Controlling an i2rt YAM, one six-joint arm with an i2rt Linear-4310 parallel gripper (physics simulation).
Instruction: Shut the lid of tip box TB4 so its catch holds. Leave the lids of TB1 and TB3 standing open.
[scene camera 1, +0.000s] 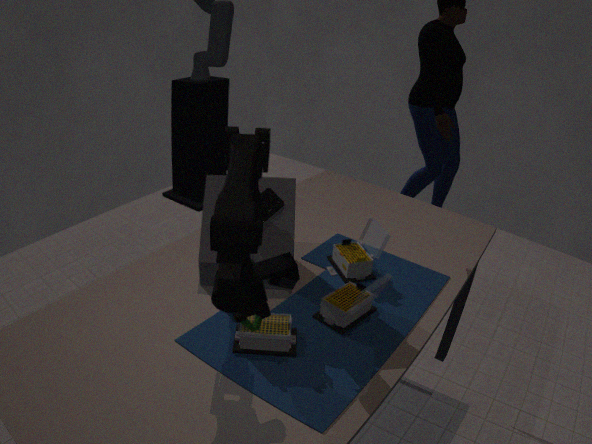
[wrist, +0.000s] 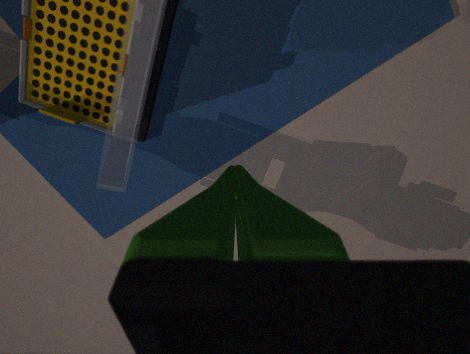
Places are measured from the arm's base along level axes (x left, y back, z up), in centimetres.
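Pixels of known places: gripper, fingertip midpoint: (scene camera 1: 255, 329) (wrist: 235, 176).
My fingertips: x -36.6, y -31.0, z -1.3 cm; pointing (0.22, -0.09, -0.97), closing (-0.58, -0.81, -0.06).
Ahead of a thing's pixels: the offset from my fingertips to its top centre. "spot": to the spot under its first point. Level surfaces: height alone.
TB4 (scene camera 1: 265, 341) (wrist: 77, 60) is the white tip box nearest the camera, with a yellow perforated rack and a dark base; its label is not readable. Its clear lid {spot: dy +5.7, dx +4.0, dz -2.2 cm} (wrist: 118, 160) is open, seen almost edge-on along one long side. My gripper (scene camera 1: 252, 327) (wrist: 235, 176) is shut and empty; its green fingertips overlap TB4's rear left part in the scene view and are off to the lower right of it in the wrist view. The middle tip box {dy -3.0, dx +35.9, dz -9.1 cm} (scene camera 1: 346, 306) and the rear one {dy +7.2, dx +57.5, dz -9.1 cm} (scene camera 1: 354, 262) have their clear lids open; I cannot tell which is TB1 or TB3.
The boxes stand on a blue mat {dz -16.5 cm} (scene camera 1: 300, 390) (wrist: 70, 180). A grey block (scene camera 1: 282, 230) stands behind the arm. The tan table's edge (scene camera 1: 385, 407) runs along the right. A person (scene camera 1: 440, 75) and another arm on a dark pedestal (scene camera 1: 195, 135) are in the background.
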